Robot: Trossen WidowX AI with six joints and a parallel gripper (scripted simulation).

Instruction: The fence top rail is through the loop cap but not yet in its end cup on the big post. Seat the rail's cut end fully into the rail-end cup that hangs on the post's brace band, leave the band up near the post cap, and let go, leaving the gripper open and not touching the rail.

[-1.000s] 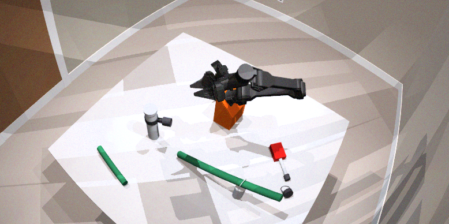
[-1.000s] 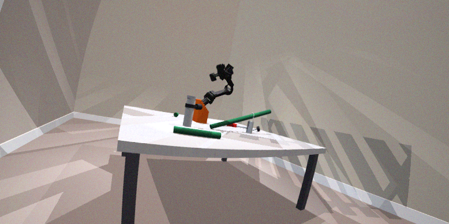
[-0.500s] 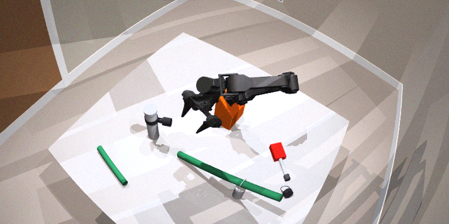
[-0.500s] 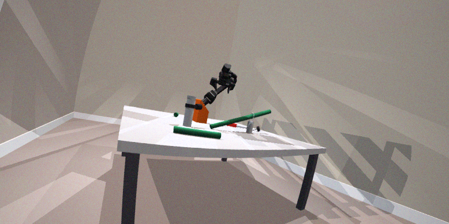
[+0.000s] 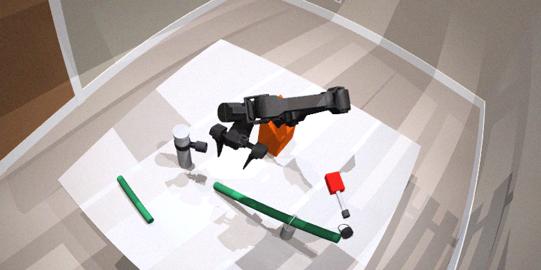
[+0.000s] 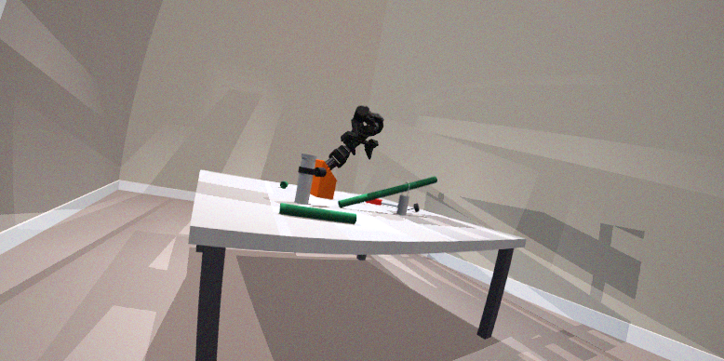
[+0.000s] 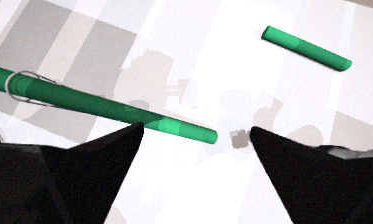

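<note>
Now: the dark rail-end cup 60 mm behind my gripper tip, 180 mm to the right of it and 100 mm below it. Also, from my gripper tip: red-handled tool: 210 mm behind, 390 mm to the left, 230 mm below; short green rod: 260 mm ahead, 320 mm to the right, 220 mm below; small grey line post: 40 mm ahead, 260 mm to the left, 140 mm below.
</note>
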